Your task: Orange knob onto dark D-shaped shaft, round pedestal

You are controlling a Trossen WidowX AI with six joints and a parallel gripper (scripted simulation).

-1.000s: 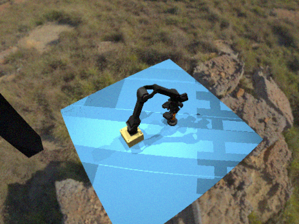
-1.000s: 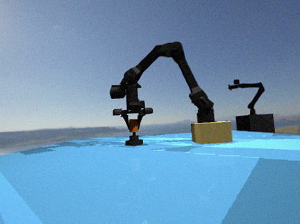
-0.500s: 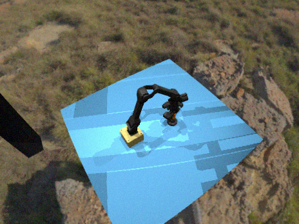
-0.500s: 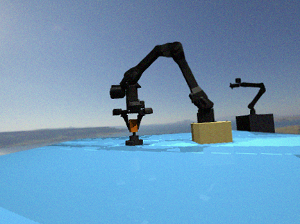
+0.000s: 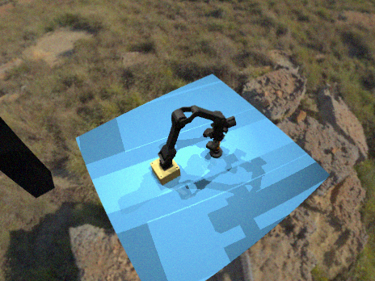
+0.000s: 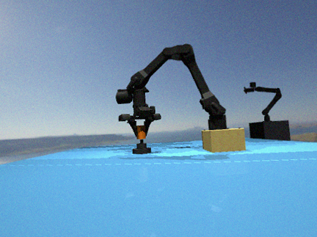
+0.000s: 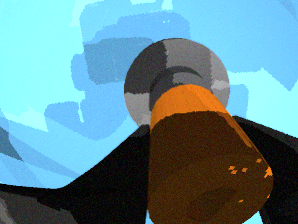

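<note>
Right now the orange knob is 20 mm above my gripper tip. Round my gripper tip: pedestal (40 mm below).
</note>
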